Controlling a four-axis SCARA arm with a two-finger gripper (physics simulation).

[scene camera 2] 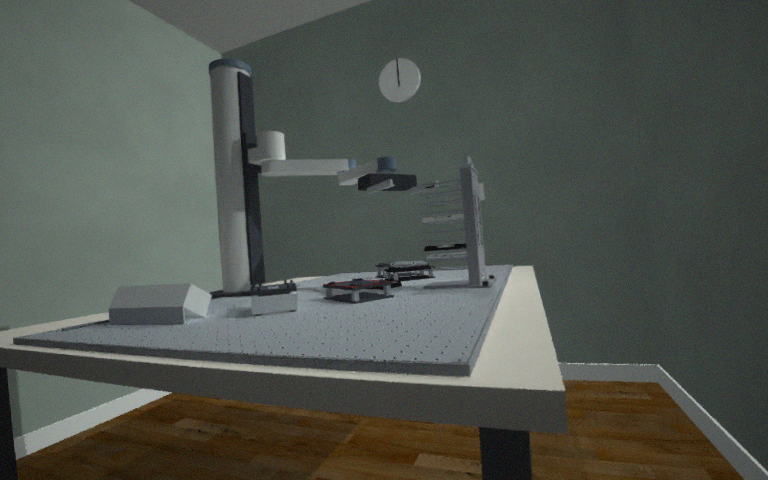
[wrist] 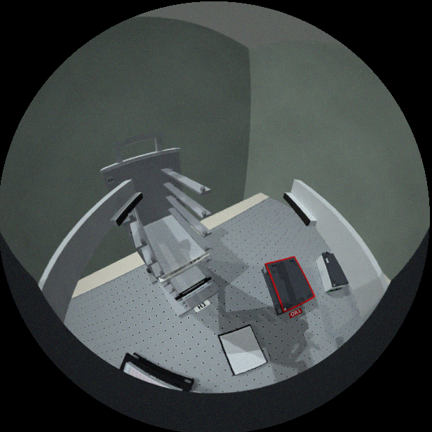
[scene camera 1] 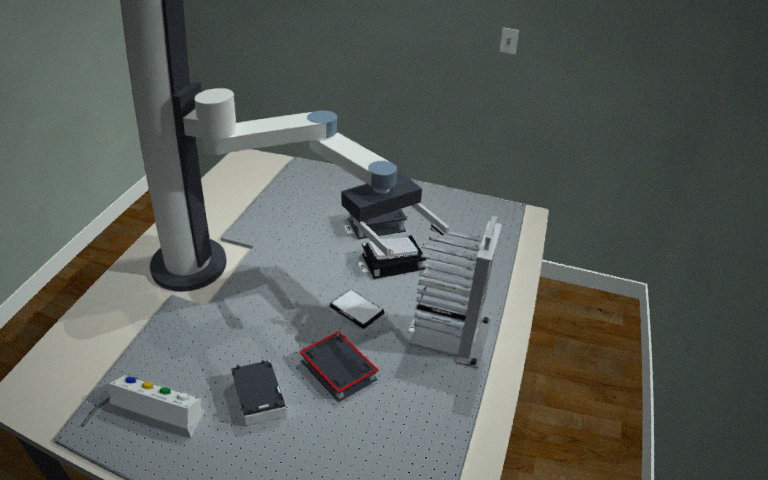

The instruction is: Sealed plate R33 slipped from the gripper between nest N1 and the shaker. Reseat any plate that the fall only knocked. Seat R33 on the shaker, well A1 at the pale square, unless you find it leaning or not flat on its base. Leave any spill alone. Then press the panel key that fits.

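Places are measured from the arm's base along level axes (x ahead, y left, z up), in metres.
Pixels of known places: gripper, between the fingertips: (scene camera 2: 415, 182) (scene camera 1: 419, 241); arm's base, origin of its link: (scene camera 2: 244, 294) (scene camera 1: 188, 265).
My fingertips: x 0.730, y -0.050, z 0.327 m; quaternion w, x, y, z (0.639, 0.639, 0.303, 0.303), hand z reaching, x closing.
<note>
Ahead of a thing's pixels: the offset from my fingertips to its middle. "spot": to the spot under its first point.
A pale-topped, dark-edged plate @[dx -0.163, dy +0.045, dz -0.307 m] (scene camera 1: 356, 308) (wrist: 243, 350) lies apart on the pegboard and looks flat; its label is unreadable, and it is mostly hidden in scene camera 2. Another pale plate (scene camera 1: 399, 246) (scene camera 2: 410, 264) (wrist: 150, 376) is on a black nest; whether it is fully seated is unclear. The shaker @[spot: dx -0.274, dy -0.345, dz -0.260 m] (scene camera 1: 257, 387) (scene camera 2: 274, 303) (wrist: 336, 272) has a bare dark top with small pale marks. The key panel @[dx -0.491, dy -0.479, dz -0.273 m] (scene camera 1: 152, 404) (scene camera 2: 148, 305) has blue, yellow, green and white keys. My gripper (scene camera 1: 416, 240) (wrist: 212, 183) is open and empty, high above the nest and beside the rack. No spill is discernible.
A red-outlined nest @[dx -0.131, dy -0.182, dz -0.291 m] (scene camera 1: 338, 362) (scene camera 2: 357, 285) (wrist: 290, 283), labelled QR1, stands between the loose plate and shaker. The tall rack @[dx +0.106, dy +0.036, dz -0.128 m] (scene camera 1: 476, 294) (scene camera 2: 473, 226) (wrist: 150, 182), labelled H1, holds a dark plate @[dx +0.078, dy +0.037, dz -0.199 m] (scene camera 2: 445, 247) low down. Another dark nest @[dx -0.239, dy +0.451, dz -0.285 m] (scene camera 1: 385, 222) stands at the back.
</note>
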